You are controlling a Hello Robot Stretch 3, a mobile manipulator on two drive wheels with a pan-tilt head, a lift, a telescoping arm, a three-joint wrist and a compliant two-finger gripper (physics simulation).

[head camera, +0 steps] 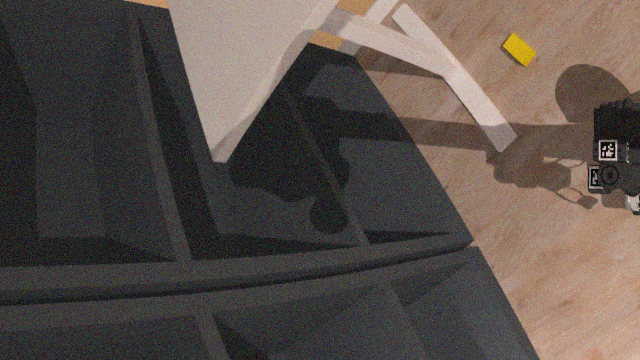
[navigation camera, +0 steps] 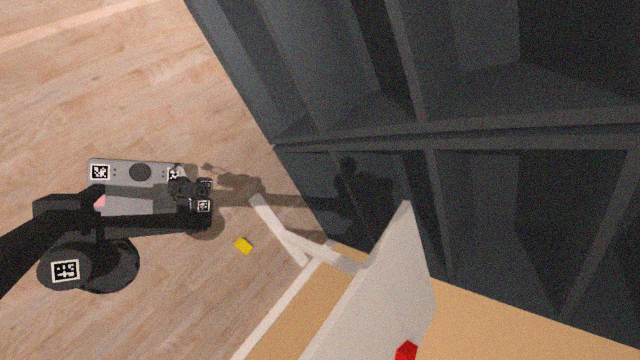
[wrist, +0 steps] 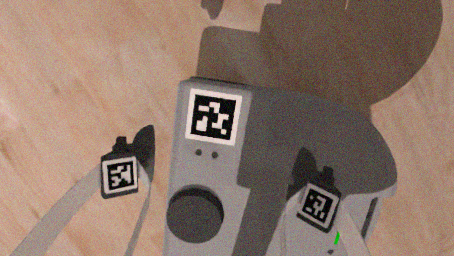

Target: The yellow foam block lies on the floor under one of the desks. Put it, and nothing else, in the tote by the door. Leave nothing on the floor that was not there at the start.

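Places are measured from the robot's base along level axes (x back, y left, z down), in millimetres.
Pixels of known places: gripper, fingertip midpoint: (wrist: pixel 224 156); robot's base, origin of the base link: (navigation camera: pixel 140 171) (wrist: pixel 211 168).
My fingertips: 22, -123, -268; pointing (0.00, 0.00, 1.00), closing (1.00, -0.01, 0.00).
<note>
Ahead of a thing's pixels: the offset from my fingertips to its top centre, as dx, dy, dz. "spot": to the spot under its first point. Level surfaces: height alone.
The yellow foam block {+409, -404, +222} (head camera: pixel 519 50) (navigation camera: pixel 243 246) lies on the wood floor near the white foot of a desk, at the upper right in the head view and left of the foot in the navigation view. My gripper (wrist: pixel 224 156) is open, with its two fingertips well apart and no object between them. It hangs above my own grey base in the wrist view, apart from the block. In the head view the gripper is partly cut off at the right edge. The tote does not show in these views.
A white desk top {dz -683} (head camera: pixel 240 65) (navigation camera: pixel 385 300) stands on a white leg and foot {spot: +339, -664, +234} (head camera: pixel 452 75) (navigation camera: pixel 272 220). A red block {spot: +565, -623, -711} (navigation camera: pixel 406 351) is at the desk top's edge. A large dark shelf unit (head camera: pixel 270 262) (navigation camera: pixel 500 118) stands beside the desk. My base (navigation camera: pixel 120 172) is at left.
</note>
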